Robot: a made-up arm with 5 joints.
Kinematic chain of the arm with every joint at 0, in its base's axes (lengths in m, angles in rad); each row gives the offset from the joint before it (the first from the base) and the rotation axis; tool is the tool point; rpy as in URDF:
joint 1: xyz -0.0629 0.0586 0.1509 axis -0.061 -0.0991 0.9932
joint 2: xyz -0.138 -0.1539 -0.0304 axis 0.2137 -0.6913 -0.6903
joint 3: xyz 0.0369 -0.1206 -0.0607 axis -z
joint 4: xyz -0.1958 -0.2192 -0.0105 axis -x
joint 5: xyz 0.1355 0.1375 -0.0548 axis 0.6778 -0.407 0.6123
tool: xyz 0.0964 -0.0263 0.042 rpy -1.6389 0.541 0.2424
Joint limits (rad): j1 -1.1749..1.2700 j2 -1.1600..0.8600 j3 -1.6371..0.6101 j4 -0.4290..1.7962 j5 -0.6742..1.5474
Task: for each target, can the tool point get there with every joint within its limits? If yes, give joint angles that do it. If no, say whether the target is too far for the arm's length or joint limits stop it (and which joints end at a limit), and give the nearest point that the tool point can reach.
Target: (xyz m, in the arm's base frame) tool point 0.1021 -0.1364 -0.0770
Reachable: yes | joints 0.6607 -0.8155 -1.1113 0.5561 -0.0838
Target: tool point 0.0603 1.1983 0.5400
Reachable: no: too far | nearest point 0.2612 0.1333 0.0577 | short by 1.186 m
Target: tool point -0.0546 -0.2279 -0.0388
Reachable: yes | joints -0.0273 -0.9964 -0.4800 0.0581 -0.2175
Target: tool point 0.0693 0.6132 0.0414
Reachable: no: joint limits stop it (at a limit: joint 1, joint 3, joint 4) | nearest point 0.2112 0.1409 -0.0127 | short by 0.496 m
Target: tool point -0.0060 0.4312 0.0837
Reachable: no: joint limits stop it (at a limit: joint 1, joint 3, joint 4, joint 5) | nearest point 0.2033 0.1390 -0.0210 | short by 0.374 m
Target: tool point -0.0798 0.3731 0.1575
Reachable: no: joint limits stop it (at a limit: joint 1, joint 2, joint 3, joint 4) | nearest point -0.2175 0.0537 -0.0029 | short by 0.383 m
